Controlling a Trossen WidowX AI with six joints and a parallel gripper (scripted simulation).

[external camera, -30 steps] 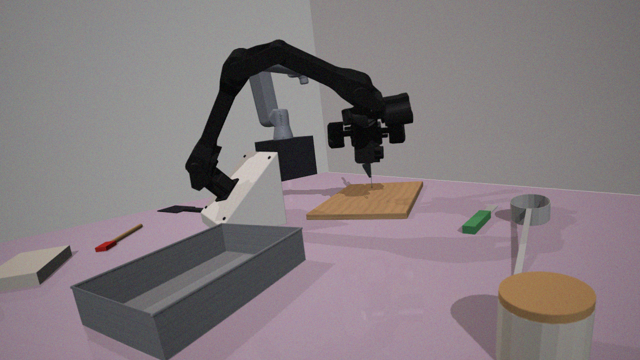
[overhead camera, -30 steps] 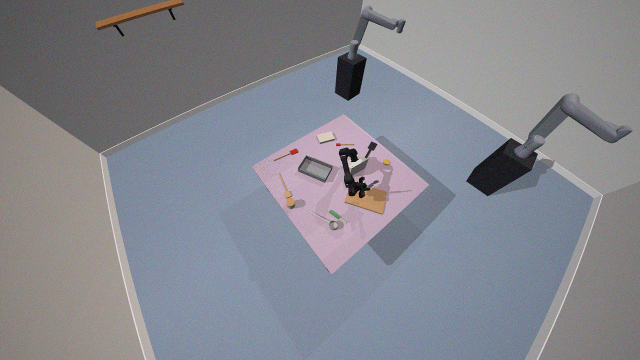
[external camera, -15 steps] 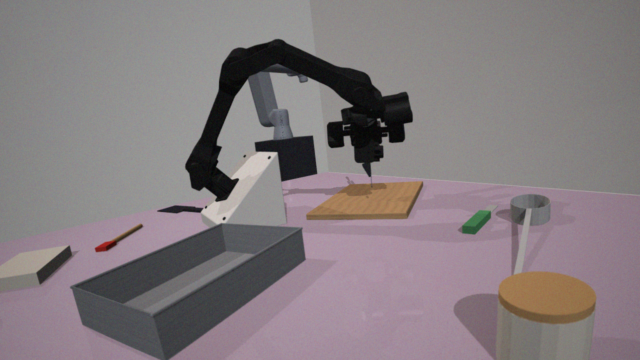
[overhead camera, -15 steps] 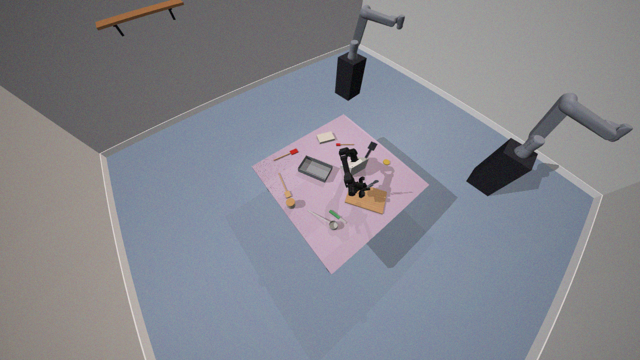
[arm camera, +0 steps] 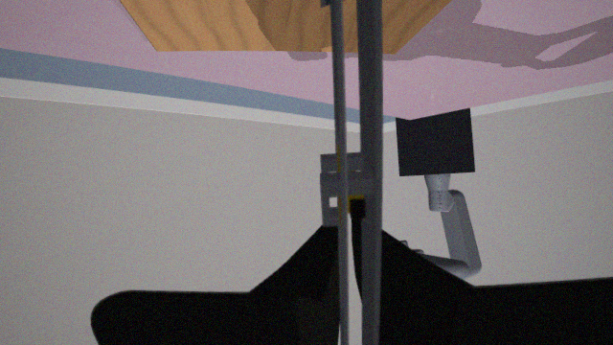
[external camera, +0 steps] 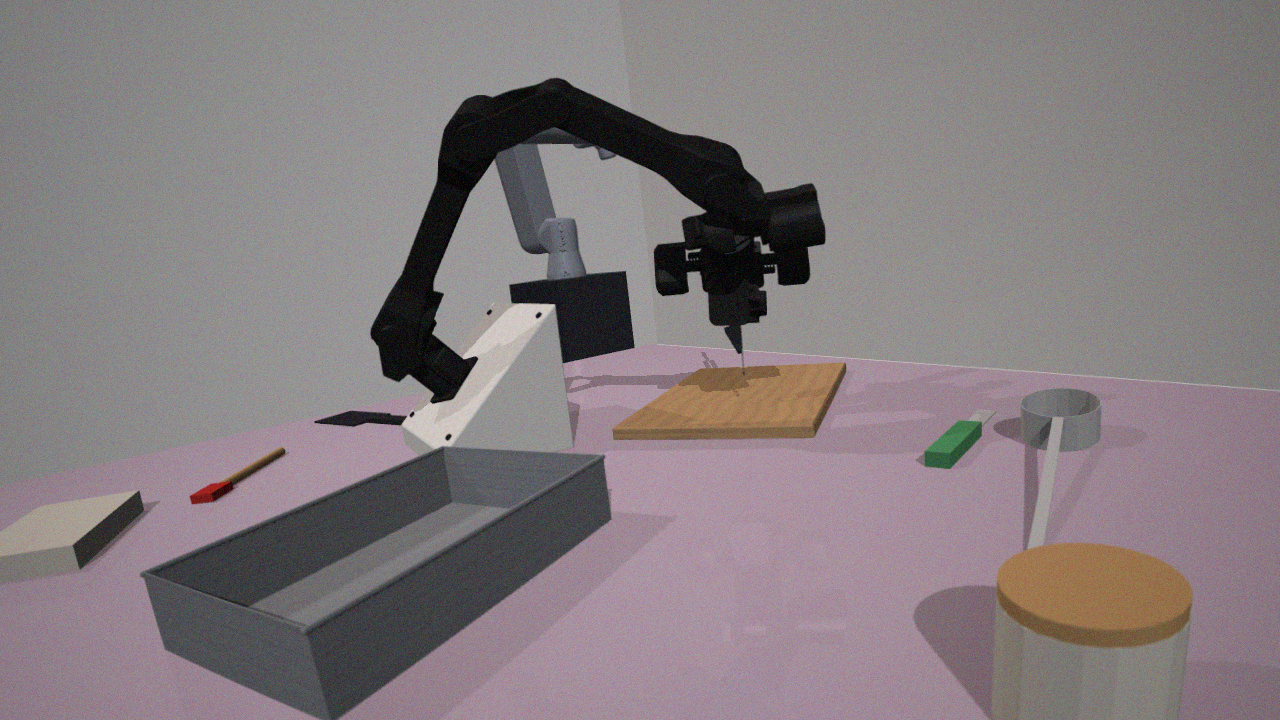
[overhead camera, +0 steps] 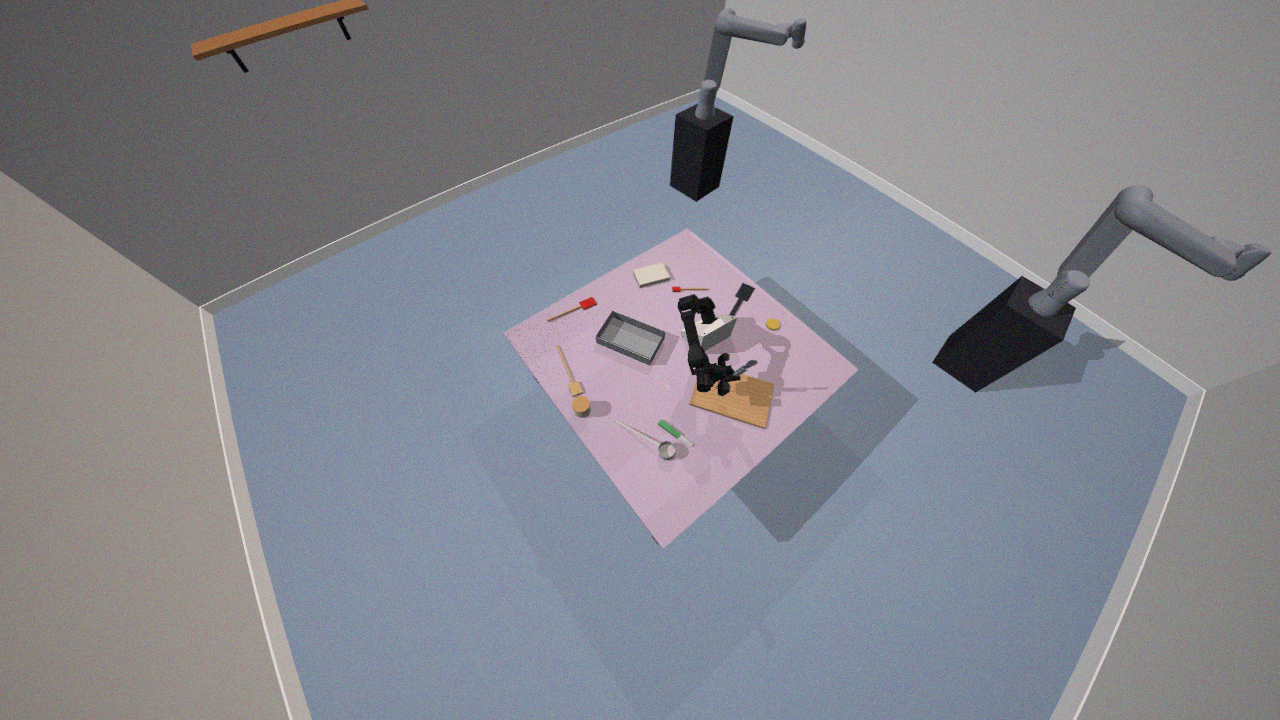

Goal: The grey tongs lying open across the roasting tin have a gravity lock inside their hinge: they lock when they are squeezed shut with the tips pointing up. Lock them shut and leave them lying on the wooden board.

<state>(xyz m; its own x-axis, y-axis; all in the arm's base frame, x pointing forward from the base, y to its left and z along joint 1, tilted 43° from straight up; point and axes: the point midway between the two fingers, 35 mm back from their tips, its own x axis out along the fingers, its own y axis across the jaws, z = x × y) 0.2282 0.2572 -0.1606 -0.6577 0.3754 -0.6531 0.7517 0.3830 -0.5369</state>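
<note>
My gripper tip is 3 cm short of the yellow mark, 4 cm to the left of it and 2 cm above it. The rest, counted from my gripper tip: black spatula: 47 cm behind, 33 cm to the right, 16 cm below; then wooden board: 15 cm below; then grey roasting tin: 14 cm ahead, 56 cm to the right, 13 cm below.
</note>
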